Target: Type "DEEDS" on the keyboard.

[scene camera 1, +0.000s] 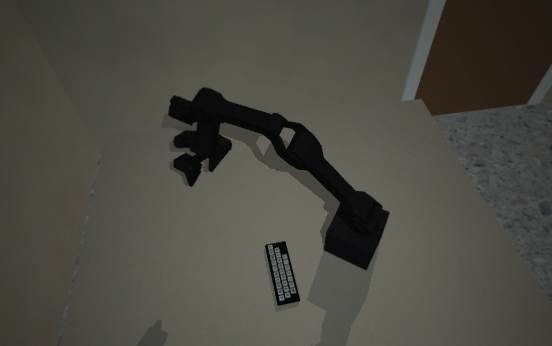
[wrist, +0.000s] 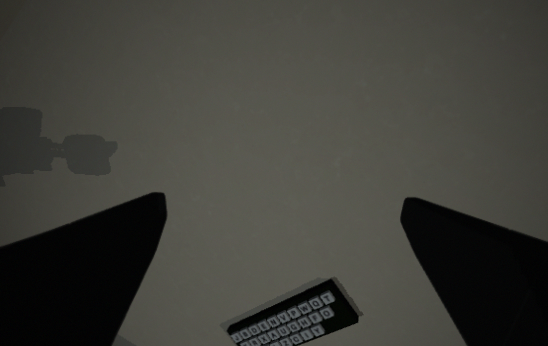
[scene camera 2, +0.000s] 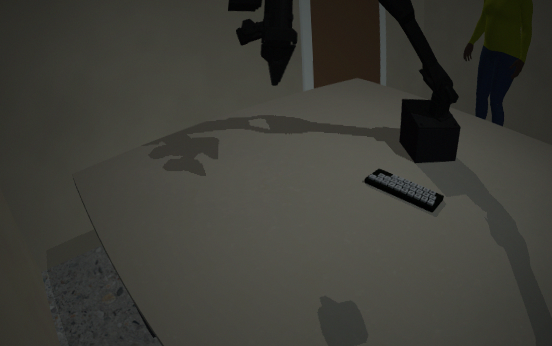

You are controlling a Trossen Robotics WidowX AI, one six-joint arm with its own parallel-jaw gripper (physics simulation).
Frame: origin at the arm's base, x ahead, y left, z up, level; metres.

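Seen in the pictures: gripper, between the fingertips: (scene camera 1: 201,178) (wrist: 286,206) (scene camera 2: 275,84); arm's base, origin of its link: (scene camera 1: 365,226) (scene camera 2: 438,113).
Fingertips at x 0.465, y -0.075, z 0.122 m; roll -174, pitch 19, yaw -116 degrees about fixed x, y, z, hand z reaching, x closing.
Note:
Pixels of each thing's top centre, then the offset from my fingertips to it. Level surfaces: height alone.
- small black keyboard with pale keys, centre of its top: (wrist: 285,330) (scene camera 2: 405,185) (scene camera 1: 281,269) 0.163 m left, 0.226 m back, 0.222 m down
- table, height of its surface: 0.239 m down
- D key, centre of its top: (wrist: 254,330) 0.211 m left, 0.218 m back, 0.222 m down
- E key, centre of its top: (wrist: 263,326) 0.193 m left, 0.214 m back, 0.222 m down
A small black keyboard with pale keys (scene camera 1: 282,274) (scene camera 2: 404,190) (wrist: 295,320) lies flat on the table (scene camera 1: 200,240) (scene camera 2: 250,225). In the wrist view it is at the bottom edge, tilted, with its lower part cut off. Its upper row seems to include a D key (wrist: 254,330) and, beside it, an E key (wrist: 263,325); the letters are small and dim. I cannot make out an S key. My gripper (scene camera 1: 201,178) (scene camera 2: 274,82) (wrist: 286,206) is open and empty. It hangs high above the table, well apart from the keyboard, and touches nothing.
The arm's dark box base (scene camera 1: 350,242) (scene camera 2: 430,142) stands near the keyboard. Shadows of the arm fall across the table. A brown door (scene camera 1: 480,50) (scene camera 2: 345,40) and a person in a yellow-green top (scene camera 2: 507,27) are beyond the table.

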